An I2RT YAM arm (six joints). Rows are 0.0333 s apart.
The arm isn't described. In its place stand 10 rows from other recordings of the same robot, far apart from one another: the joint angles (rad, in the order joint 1, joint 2, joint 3, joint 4, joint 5, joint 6), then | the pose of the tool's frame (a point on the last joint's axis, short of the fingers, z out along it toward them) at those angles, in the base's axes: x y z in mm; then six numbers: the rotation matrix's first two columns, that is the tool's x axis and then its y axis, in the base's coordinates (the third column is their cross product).
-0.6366 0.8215 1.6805 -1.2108 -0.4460 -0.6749 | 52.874 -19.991 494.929 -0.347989 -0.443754 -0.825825 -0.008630 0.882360 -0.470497
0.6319 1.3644 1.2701 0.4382 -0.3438 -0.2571 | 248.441 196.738 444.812 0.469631 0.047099 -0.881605 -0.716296 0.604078 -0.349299
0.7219 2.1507 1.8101 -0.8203 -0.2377 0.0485 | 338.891 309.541 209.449 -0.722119 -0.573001 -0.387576 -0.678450 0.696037 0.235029
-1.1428 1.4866 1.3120 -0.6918 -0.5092 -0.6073 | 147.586 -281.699 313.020 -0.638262 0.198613 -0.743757 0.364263 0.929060 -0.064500
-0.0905 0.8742 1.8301 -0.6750 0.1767 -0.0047 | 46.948 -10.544 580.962 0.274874 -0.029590 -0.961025 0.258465 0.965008 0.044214
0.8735 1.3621 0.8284 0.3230 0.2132 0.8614 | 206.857 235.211 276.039 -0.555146 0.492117 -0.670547 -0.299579 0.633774 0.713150
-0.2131 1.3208 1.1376 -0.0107 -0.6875 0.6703 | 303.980 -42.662 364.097 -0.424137 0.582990 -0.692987 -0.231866 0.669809 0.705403
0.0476 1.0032 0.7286 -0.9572 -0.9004 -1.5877 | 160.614 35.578 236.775 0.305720 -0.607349 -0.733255 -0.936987 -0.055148 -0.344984
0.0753 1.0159 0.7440 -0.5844 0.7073 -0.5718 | 200.416 -8.078 253.545 -0.832259 -0.475293 -0.285379 -0.098702 0.633576 -0.767359
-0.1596 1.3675 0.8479 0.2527 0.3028 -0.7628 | 307.642 -60.273 274.017 -0.489265 -0.589247 -0.642968 0.135034 0.677162 -0.723338
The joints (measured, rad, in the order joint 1, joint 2, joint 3, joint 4, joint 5, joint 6), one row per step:
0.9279 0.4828 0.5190 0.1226 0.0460 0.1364
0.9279 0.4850 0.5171 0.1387 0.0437 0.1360
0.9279 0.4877 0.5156 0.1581 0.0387 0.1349
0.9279 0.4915 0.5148 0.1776 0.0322 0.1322
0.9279 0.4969 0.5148 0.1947 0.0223 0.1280
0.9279 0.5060 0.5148 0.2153 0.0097 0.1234
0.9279 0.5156 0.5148 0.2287 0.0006 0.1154
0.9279 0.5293 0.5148 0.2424 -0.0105 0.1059
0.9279 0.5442 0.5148 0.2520 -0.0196 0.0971
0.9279 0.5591 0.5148 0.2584 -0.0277 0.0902
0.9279 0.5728 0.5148 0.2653 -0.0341 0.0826
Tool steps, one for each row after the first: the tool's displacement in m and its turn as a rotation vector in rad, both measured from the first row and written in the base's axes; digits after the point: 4 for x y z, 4 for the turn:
0.0001 0.0003 0.0008 0.0091 -0.0078 0.0022
0.0002 0.0007 0.0021 0.0201 -0.0185 0.0069
0.0003 0.0012 0.0034 0.0296 -0.0304 0.0128
0.0005 0.0020 0.0046 0.0353 -0.0422 0.0217
0.0010 0.0035 0.0057 0.0402 -0.0547 0.0332
0.0018 0.0051 0.0060 0.0373 -0.0646 0.0405
0.0030 0.0074 0.0058 0.0304 -0.0737 0.0496
0.0045 0.0099 0.0049 0.0200 -0.0788 0.0570
0.0061 0.0125 0.0037 0.0085 -0.0802 0.0639
0.0076 0.0148 0.0026 -0.0019 -0.0829 0.0690

